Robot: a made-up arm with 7 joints. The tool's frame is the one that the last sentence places.
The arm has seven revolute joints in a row. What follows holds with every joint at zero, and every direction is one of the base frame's.
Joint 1 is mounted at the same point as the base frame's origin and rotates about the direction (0.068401, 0.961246, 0.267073), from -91.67 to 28.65 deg.
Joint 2 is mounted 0.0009 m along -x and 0.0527 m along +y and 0.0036 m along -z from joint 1 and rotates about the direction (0.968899, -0.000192, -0.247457), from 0 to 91.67 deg.
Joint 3 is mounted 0.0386 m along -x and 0.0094 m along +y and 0.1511 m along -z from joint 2 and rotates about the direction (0.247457, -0.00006, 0.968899), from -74.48 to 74.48 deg.
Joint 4 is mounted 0.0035 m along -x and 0.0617 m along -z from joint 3 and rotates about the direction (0.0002, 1, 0.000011), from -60 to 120 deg.
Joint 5 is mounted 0.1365 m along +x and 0.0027 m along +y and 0.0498 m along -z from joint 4 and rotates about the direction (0.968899, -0.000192, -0.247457), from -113 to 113 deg.
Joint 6 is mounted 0.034 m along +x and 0.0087 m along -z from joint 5 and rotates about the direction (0.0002, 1, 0.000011), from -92.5 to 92.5 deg.
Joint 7 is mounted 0.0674 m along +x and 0.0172 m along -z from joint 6 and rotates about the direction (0.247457, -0.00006, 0.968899), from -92.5 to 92.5 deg.
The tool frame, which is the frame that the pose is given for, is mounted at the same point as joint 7; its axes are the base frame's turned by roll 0, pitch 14.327 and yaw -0.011 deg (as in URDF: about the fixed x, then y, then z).
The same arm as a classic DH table. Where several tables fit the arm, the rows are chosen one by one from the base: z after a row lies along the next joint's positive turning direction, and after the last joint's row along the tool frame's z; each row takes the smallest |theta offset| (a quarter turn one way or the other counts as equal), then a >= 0, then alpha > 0; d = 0 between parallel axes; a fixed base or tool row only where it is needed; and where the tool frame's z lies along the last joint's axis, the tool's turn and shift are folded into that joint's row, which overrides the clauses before.
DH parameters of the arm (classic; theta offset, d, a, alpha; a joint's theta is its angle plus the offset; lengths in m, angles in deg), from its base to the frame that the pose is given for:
base (fixed): -4.07 0.0000 0.0000 -74.51
joint 1: -75.12 0.0496 -0.0181 -90.00
joint 2: 74.00 0.0000 -0.0094 90.00
joint 3: 90.00 -0.2166 0.0119 -90.00
joint 4: 90.00 0.0027 0.0145 90.00
joint 5: 0.00 0.1797 0.0000 -90.00
joint 6: -90.00 0.0000 0.0696 90.00
joint 7: 0.00 0.0000 0.0000 0.00
Joint limits (deg, base to tool): -91.67..28.65 0.00..91.67 -74.48..74.48 -60.00..120.00 -113.00..113.00 -92.50..92.50 -92.50..92.50

